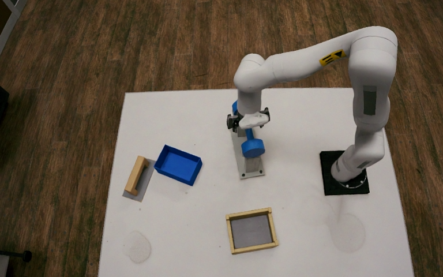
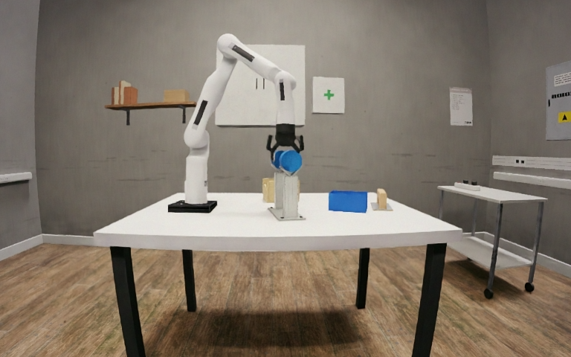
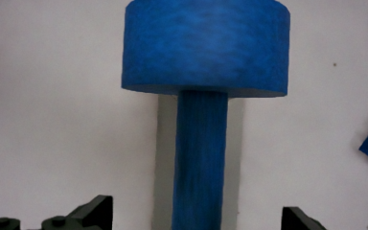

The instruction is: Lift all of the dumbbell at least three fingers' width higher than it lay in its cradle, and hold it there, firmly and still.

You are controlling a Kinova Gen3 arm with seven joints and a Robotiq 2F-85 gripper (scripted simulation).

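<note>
The blue dumbbell lies right at my hand. Round my hand: wooden-framed tray: 340 mm to the left, 170 mm below, 20 mm behind; grey cradle stand: 120 mm below.
</note>
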